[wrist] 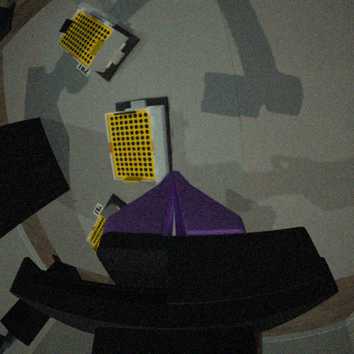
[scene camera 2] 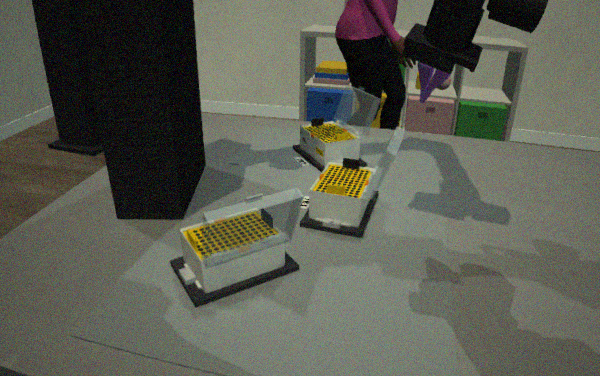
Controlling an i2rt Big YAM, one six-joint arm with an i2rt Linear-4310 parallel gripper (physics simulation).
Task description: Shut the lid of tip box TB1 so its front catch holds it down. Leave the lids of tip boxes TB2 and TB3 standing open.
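Frame: origin at the arm's base, x left, y back, z up, level; metres.
Seen in the pictures: gripper, fingertip midpoint: [scene camera 2: 422,101].
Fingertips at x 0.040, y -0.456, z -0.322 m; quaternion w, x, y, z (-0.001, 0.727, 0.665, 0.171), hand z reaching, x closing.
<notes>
Pixels of each thing's top centre, then the offset from my fingertips to it.
- Tip box TB1, middle of its top: [scene camera 2: 337,175] dx -0.008, dy +0.125, dz -0.143 m
- TB2, middle of its top: [scene camera 2: 324,130] dx +0.202, dy +0.209, dz -0.143 m
- TB3, middle of its top: [scene camera 2: 227,224] dx -0.216, dy +0.227, dz -0.143 m
Tip box TB1 [scene camera 2: 336,207] [wrist: 131,145] stands in the middle, with yellow tips showing. Its clear lid [scene camera 2: 391,152] stands open on the right side in the scene view; it is hard to make out in the wrist view. TB2 [scene camera 2: 330,145] [wrist: 85,37] is the far box, its clear lid [scene camera 2: 362,107] open. TB3 [scene camera 2: 240,267] [wrist: 97,233] is the near left box, its clear lid [scene camera 2: 290,212] open and tilted; in the wrist view it is partly hidden by the gripper. My gripper [scene camera 2: 424,99] [wrist: 173,178] is shut and empty, purple fingers together, up high to the right of TB1's lid in the scene view.
A tall black block [scene camera 2: 152,110] [wrist: 30,172] stands on the grey table left of the boxes. Behind the table are a person in a pink top [scene camera 2: 367,20] and a shelf unit [scene camera 2: 516,90] with coloured bins. Dark shadows lie across the table.
</notes>
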